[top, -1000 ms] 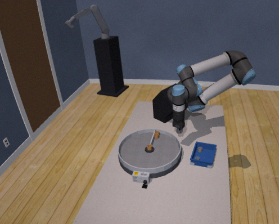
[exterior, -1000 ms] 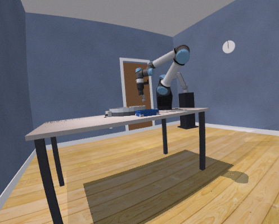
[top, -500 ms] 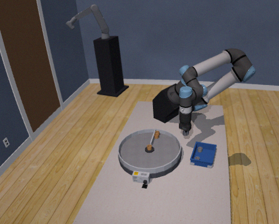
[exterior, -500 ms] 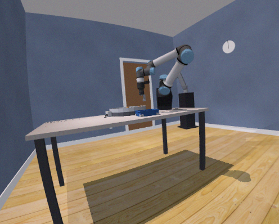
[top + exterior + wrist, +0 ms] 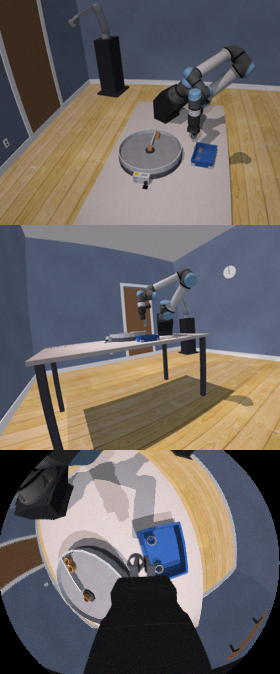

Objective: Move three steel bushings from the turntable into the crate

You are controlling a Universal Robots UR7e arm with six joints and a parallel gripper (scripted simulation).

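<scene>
The blue crate is 13 cm below my hand, 8 cm to the left of it and 2 cm ahead of it. From my hand the other things lie so: round grey turntable: 27 cm to the right, 13 cm ahead, 10 cm below.
</scene>
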